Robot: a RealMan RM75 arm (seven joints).
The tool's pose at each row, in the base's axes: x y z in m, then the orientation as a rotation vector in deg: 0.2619 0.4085 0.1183 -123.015 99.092 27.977; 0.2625 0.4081 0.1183 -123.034 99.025 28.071; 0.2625 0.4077 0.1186 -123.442 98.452 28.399; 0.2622 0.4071 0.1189 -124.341 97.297 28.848; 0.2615 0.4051 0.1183 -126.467 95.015 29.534; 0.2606 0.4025 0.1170 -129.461 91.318 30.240; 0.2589 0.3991 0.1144 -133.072 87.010 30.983
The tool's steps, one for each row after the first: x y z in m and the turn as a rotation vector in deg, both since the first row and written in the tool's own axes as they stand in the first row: 0.0005 -0.0005 -0.0002 -0.044 -0.061 -0.034; 0.0007 -0.0004 -0.0007 -0.315 -0.245 -0.472; 0.0010 0.0000 -0.0012 -0.801 -0.475 -1.406; 0.0028 0.0011 -0.0016 -1.905 -0.627 -3.378; 0.0055 0.0025 -0.0016 -3.258 -0.878 -6.470; 0.0093 0.0050 -0.0008 -4.989 -0.965 -10.075
